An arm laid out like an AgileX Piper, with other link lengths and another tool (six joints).
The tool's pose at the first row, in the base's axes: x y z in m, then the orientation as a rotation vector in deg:
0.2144 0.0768 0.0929 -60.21 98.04 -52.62
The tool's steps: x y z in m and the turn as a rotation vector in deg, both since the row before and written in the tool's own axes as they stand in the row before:
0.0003 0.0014 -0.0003 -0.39 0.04 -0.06
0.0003 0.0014 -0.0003 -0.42 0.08 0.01
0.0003 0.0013 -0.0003 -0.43 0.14 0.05
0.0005 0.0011 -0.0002 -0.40 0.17 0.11
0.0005 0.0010 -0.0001 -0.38 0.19 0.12
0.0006 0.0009 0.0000 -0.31 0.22 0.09
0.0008 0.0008 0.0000 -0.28 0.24 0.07
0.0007 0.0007 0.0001 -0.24 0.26 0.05
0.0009 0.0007 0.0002 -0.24 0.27 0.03
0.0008 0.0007 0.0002 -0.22 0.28 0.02
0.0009 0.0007 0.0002 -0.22 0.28 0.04
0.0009 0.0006 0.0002 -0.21 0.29 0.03
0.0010 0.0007 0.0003 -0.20 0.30 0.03
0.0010 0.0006 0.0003 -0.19 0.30 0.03
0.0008 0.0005 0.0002 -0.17 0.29 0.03
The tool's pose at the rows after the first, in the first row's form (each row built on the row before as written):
0.2137 0.0771 0.0916 -60.51 98.29 -52.38
0.2130 0.0774 0.0904 -60.75 98.62 -52.10
0.2123 0.0776 0.0892 -60.94 99.02 -51.83
0.2117 0.0776 0.0881 -61.05 99.45 -51.56
0.2112 0.0775 0.0871 -61.13 99.89 -51.32
0.2108 0.0773 0.0861 -61.18 100.30 -51.17
0.2104 0.0769 0.0851 -61.23 100.70 -51.07
0.2101 0.0765 0.0842 -61.27 101.08 -51.03
0.2098 0.0759 0.0832 -61.32 101.46 -51.00
0.2096 0.0754 0.0823 -61.37 101.83 -51.00
0.2093 0.0748 0.0813 -61.40 102.21 -50.99
0.2091 0.0742 0.0804 -61.43 102.59 -51.00
0.2089 0.0735 0.0794 -61.45 102.97 -51.02
0.2087 0.0728 0.0785 -61.46 103.35 -51.05
0.2085 0.0722 0.0777 -61.46 103.71 -51.09

